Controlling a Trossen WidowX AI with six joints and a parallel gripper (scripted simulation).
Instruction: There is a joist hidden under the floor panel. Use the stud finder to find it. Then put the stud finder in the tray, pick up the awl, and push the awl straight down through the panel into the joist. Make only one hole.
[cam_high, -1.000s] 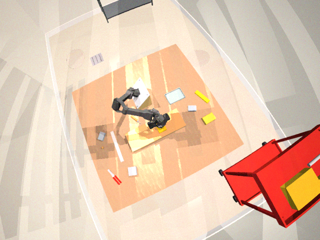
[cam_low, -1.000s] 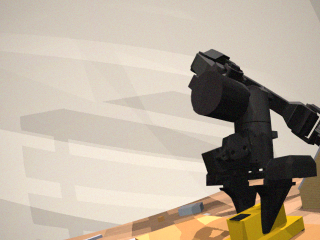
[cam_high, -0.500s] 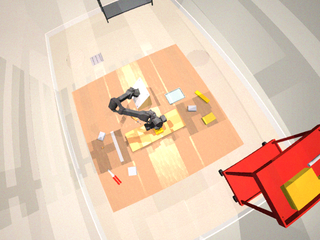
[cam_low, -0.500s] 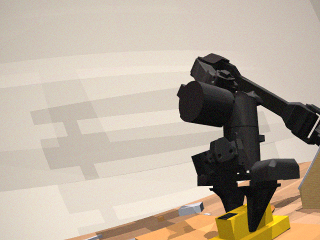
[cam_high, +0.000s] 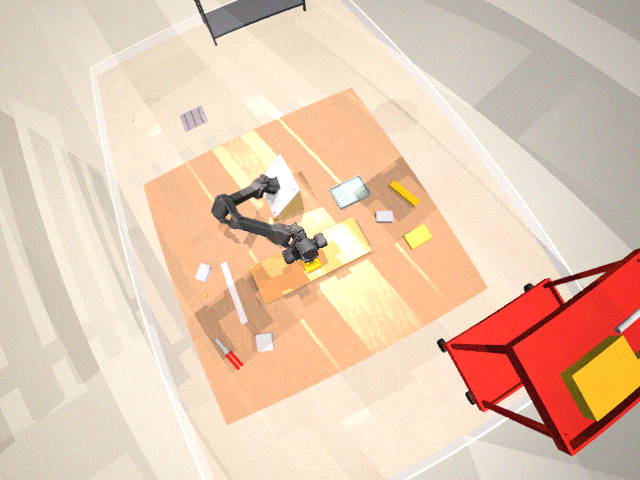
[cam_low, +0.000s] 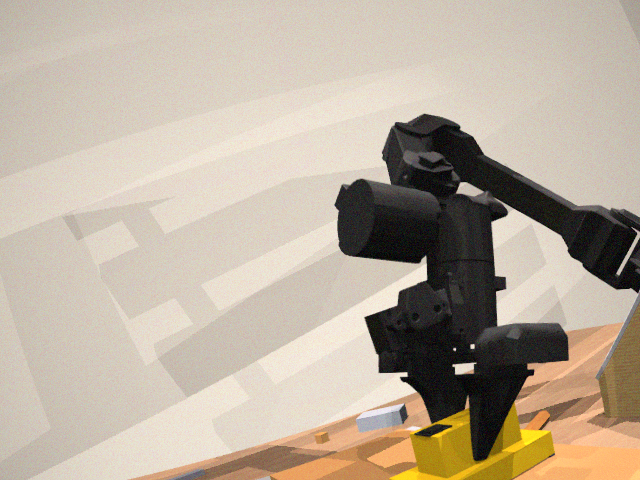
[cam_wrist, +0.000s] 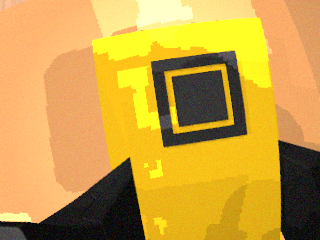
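Right now my gripper tip is 300 mm to the right of the grey tray, 250 mm past it and 50 mm above it. The rest, counted from my gripper tip: yellow stud finder 20 mm above, 10 mm ahead; then metal ruler 380 mm to the right, 60 mm below, 10 mm ahead; then awl 150 mm behind, 120 mm to the right, 60 mm below.
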